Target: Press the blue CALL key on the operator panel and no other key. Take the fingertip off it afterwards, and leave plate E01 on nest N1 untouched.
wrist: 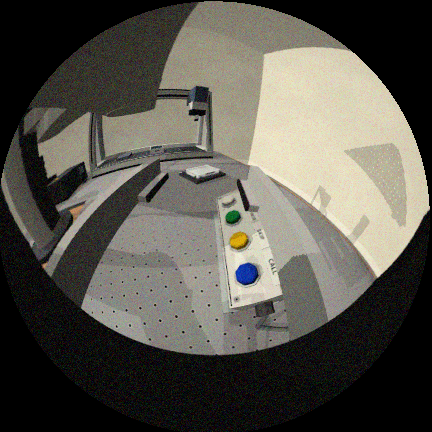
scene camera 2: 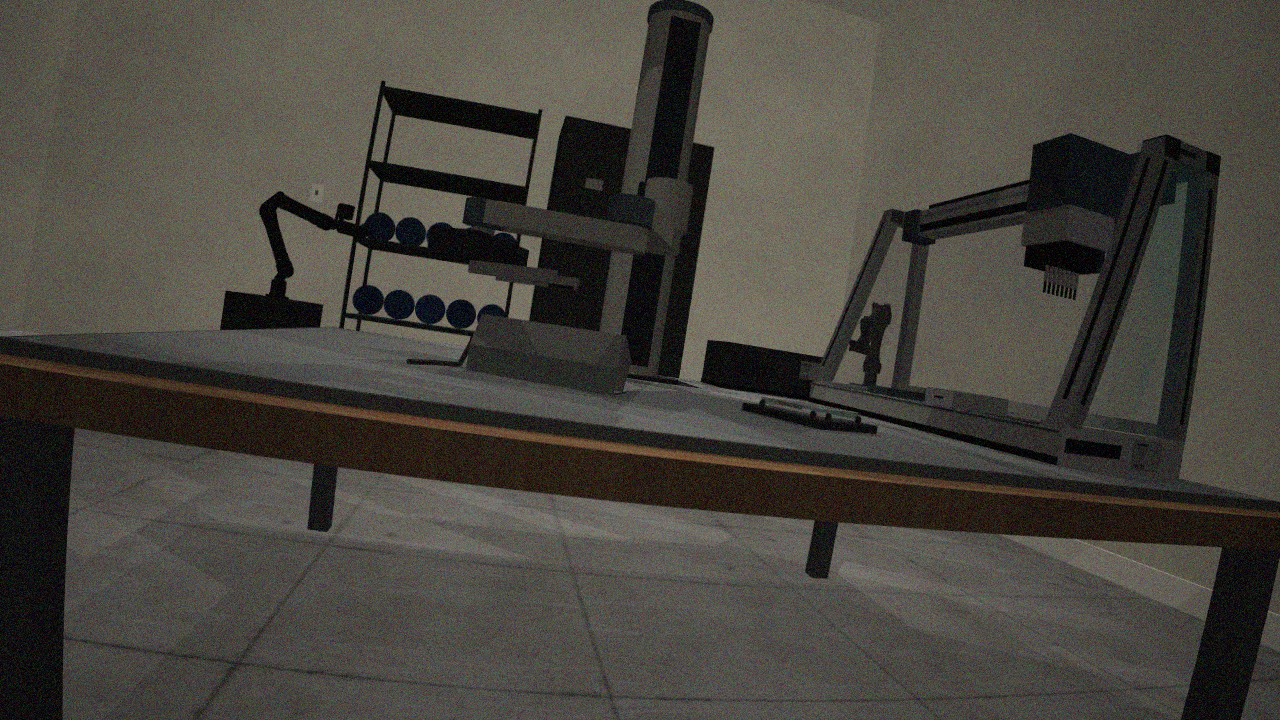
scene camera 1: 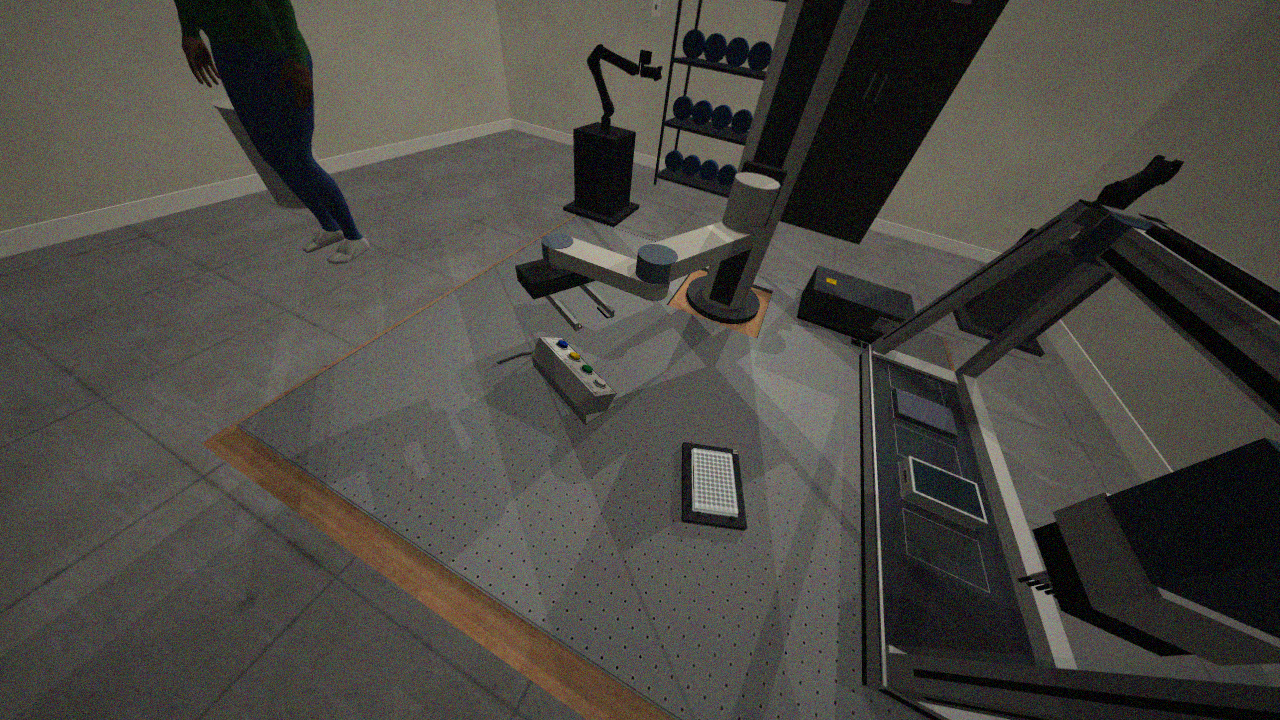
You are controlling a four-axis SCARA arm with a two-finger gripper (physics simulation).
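Observation:
The operator panel is a pale sloped box on the perforated table. Its blue CALL key is at one end, followed by the yellow key, the green key and the white key. My gripper is shut on nothing, its two long fingers standing apart, above the panel's height. In the wrist view one finger overlaps the white-key end; the blue key is uncovered. Plate E01 sits on nest N1.
A gantry machine stands on the right side of the table. A dark box stands near the arm's column. A cable leaves the panel's blue-key end. A person stands beyond the table.

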